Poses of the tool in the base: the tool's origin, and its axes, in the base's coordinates. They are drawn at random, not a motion.
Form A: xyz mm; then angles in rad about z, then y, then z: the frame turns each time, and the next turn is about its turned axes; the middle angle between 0 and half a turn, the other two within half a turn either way.
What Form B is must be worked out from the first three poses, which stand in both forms.
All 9 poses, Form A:
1: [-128 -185 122 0.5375 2.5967 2.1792]
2: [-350 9 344 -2.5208 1.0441 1.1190]
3: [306 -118 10 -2.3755 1.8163 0.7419]
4: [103 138 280 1.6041 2.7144 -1.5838]
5: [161 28 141 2.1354 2.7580 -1.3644]
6: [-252 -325 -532 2.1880 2.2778 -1.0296]
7: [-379 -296 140 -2.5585 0.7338 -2.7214]
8: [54 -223 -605 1.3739 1.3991 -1.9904]
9: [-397 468 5 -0.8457 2.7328 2.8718]
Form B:
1: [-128 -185 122], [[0.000 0.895 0.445], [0.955 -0.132 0.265], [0.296 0.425 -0.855]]
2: [-350 9 344], [[0.345 0.622 -0.703], [-0.859 -0.092 -0.503], [-0.377 0.778 0.503]]
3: [306 -118 10], [[0.598 0.393 -0.699], [-0.363 -0.645 -0.673], [-0.715 0.655 -0.243]]
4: [103 138 280], [[0.999 0.043 -0.014], [0.045 -0.909 0.414], [0.005 -0.414 -0.910]]
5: [161 28 141], [[0.929 0.313 -0.200], [0.363 -0.876 0.316], [-0.077 -0.366 -0.927]]
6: [-252 -325 -532], [[0.893 -0.098 -0.440], [0.223 -0.752 0.620], [-0.392 -0.652 -0.650]]
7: [-379 -296 140], [[0.341 -0.756 -0.559], [0.714 0.595 -0.369], [0.611 -0.273 0.743]]
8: [54 -223 -605], [[0.882 0.430 0.193], [-0.247 0.073 0.966], [0.401 -0.900 0.171]]
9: [-397 468 5], [[0.786 -0.559 0.264], [-0.485 -0.822 -0.298], [0.383 0.106 -0.918]]
